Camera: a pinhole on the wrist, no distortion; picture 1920 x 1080 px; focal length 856.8 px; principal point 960.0 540.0 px. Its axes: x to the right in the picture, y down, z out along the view. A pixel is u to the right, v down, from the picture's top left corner.
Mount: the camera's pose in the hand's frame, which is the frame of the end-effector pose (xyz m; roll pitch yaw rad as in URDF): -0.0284 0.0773 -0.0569 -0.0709 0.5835 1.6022
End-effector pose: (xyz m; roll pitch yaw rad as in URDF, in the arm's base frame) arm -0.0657 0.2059 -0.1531 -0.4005 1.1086 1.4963
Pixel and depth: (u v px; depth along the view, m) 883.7 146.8 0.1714
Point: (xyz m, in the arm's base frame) -0.2516 0.2599 -0.1725
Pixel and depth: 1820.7 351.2 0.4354
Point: -0.7369 0.0814 -0.2592
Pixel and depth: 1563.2 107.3 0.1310
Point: -0.2843 0.1564 -0.2121
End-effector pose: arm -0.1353 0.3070 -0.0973 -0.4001 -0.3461 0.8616
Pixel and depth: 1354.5 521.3 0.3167
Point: -0.4596 0.5320 -0.1420
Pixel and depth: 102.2 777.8 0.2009
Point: -0.3126 0.2527 0.0531
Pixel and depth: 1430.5 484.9 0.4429
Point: -0.5741 0.6447 -0.1494
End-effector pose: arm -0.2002 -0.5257 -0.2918 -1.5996 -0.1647 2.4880
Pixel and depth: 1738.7 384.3 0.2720
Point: -0.2639 -0.5067 -0.7241
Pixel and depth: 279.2 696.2 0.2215
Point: -0.2761 -0.7454 -0.3599
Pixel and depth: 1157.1 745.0 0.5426
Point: -0.2842 -0.8451 -0.7977
